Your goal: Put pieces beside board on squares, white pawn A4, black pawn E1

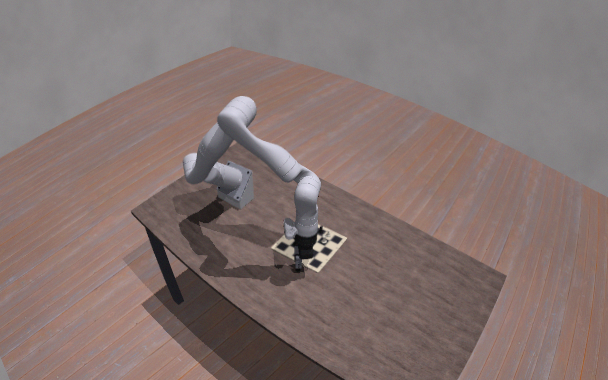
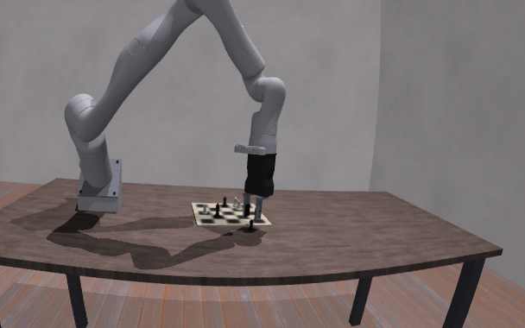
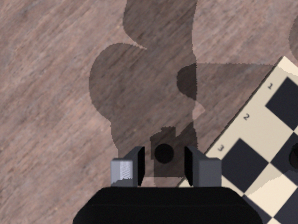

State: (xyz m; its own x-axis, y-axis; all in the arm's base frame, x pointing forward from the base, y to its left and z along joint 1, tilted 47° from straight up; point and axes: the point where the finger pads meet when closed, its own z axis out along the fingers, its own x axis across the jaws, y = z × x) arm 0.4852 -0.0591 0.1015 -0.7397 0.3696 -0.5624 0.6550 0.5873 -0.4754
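Right now my hand is 130 mm to the right of the chessboard, 60 mm past it and 50 mm above it.
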